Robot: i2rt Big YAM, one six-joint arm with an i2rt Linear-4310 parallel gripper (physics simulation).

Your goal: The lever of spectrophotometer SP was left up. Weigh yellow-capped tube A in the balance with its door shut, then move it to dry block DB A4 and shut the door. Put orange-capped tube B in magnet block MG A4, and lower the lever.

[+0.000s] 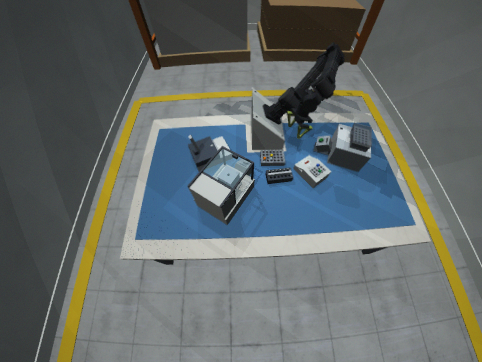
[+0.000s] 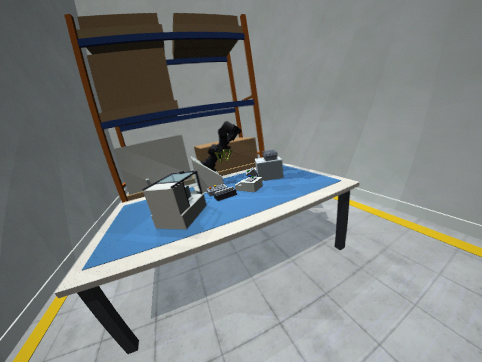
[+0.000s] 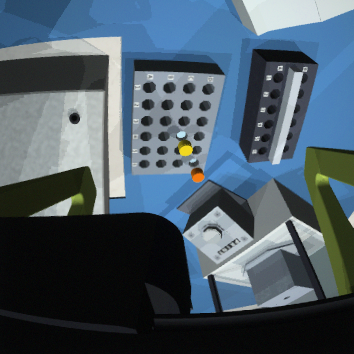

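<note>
My gripper [image 1: 298, 125] [image 2: 224, 155] [image 3: 196, 169] is open and empty, raised behind and above the tube rack [image 1: 279, 162] [image 3: 157, 113]. Yellow-capped tube A [image 1: 272, 155] [image 3: 185, 149] stands in the rack, apparently at C4. Orange-capped tube B [image 1: 265, 158] [image 3: 198, 175] stands apparently at D6. The dark magnet block [image 1: 272, 179] [image 3: 253, 112] lies beside the rack. The balance [image 1: 212, 192] [image 2: 167, 205] has a glass chamber; its door state is unclear. A white unit with a red display [image 1: 306, 169] looks like the dry block. A dark device [image 1: 202, 156] with a raised post may be the spectrophotometer.
A sloped grey panel [image 1: 265, 130] stands behind the rack. A large grey box [image 1: 347, 156] with a grey grid block on top [image 1: 361, 136] stands at the right. A small unit with a green button [image 1: 322, 144] is beside it. The blue mat [image 1: 175, 210] covers the table.
</note>
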